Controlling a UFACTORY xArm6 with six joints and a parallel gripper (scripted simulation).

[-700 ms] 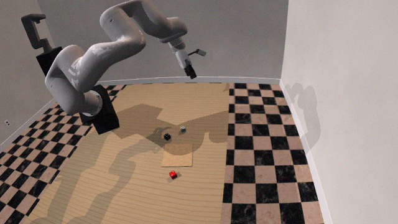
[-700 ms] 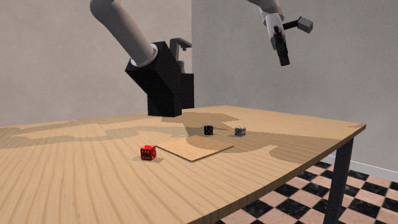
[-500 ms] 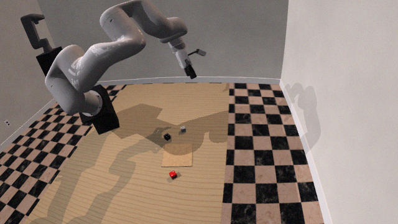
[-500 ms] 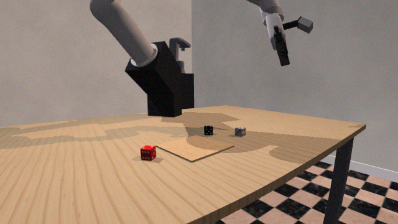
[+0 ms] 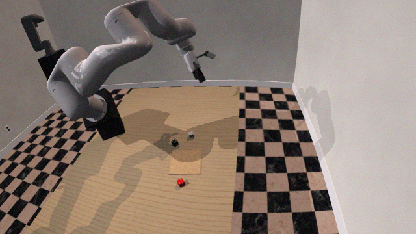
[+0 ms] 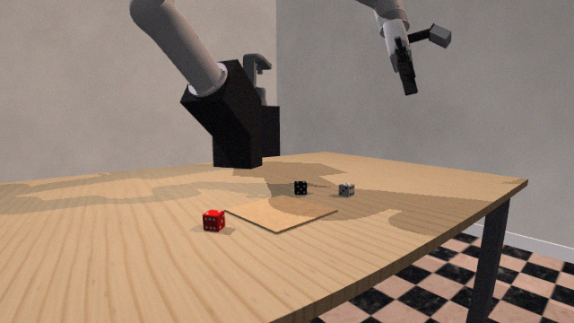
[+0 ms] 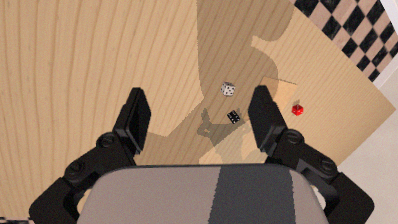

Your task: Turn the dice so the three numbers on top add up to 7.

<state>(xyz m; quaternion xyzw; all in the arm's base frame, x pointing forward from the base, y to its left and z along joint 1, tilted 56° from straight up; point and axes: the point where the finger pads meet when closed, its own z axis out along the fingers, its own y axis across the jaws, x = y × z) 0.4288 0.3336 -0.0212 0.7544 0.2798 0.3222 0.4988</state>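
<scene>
My hand is 450 mm to the left of the red die, 230 mm above it and 90 mm past it. From my hand the other things lie so: white die 230 mm below, 160 mm to the right, 60 mm behind; then tan mat 330 mm to the right, 240 mm below, 80 mm behind; then black die 230 mm below, 220 mm to the right, 140 mm behind.
</scene>
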